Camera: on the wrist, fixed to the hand. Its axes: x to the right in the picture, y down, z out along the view.
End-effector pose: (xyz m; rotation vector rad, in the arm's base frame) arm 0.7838 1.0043 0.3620 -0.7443 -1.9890 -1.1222
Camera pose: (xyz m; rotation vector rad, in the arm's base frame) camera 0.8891 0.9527 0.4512 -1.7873 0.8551 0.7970
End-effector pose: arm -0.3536 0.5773 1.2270 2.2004 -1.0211 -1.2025
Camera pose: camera -0.2977 0.5133 1.3474 -0.8717 -1.8327 0.6938
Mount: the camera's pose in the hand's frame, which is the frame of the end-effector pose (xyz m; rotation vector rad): 0.0053 0.0981 -0.1098 0.0806 -0.2628 -3.0749
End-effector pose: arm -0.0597 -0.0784 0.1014 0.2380 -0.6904 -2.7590
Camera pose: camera -0.0168 -0.2106 0.0525 -0.3290 -0.0777 0.3423
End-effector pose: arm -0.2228 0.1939 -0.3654 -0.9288 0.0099 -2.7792
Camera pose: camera -0.2730 0.0903 -0.4574 0.1833 0.7119 0.2130
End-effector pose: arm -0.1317 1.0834 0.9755 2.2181 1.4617 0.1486
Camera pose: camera -0.0848 1.0930 1.1148 -1.4865 2.3916 -0.9500
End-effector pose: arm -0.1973 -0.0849 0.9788 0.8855 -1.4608 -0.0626
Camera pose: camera -0.1470 0.0326 1.0520 -2.0021 -0.9450 2.0126
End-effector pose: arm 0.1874 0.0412 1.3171 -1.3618 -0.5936 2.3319
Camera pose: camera 0.2712 -0.0201 1.2126 0.5786 -1.0241 -0.2492
